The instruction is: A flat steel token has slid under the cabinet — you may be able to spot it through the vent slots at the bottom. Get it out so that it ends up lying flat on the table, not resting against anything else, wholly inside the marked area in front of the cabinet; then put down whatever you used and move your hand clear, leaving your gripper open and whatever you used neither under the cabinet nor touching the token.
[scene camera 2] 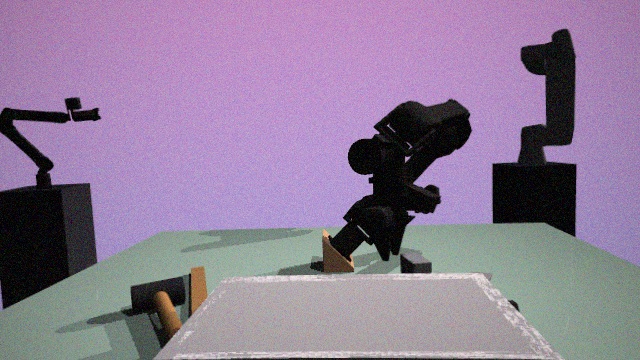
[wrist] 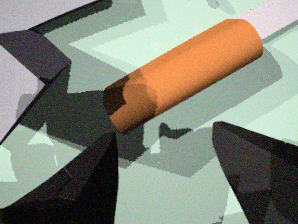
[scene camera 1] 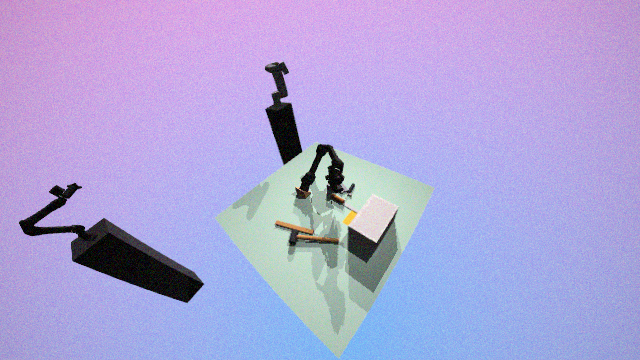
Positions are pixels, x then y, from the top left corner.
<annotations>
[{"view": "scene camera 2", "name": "my gripper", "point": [390,257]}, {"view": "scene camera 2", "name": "dark-headed mallet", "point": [160,295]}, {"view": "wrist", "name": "my gripper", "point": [165,136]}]
</annotations>
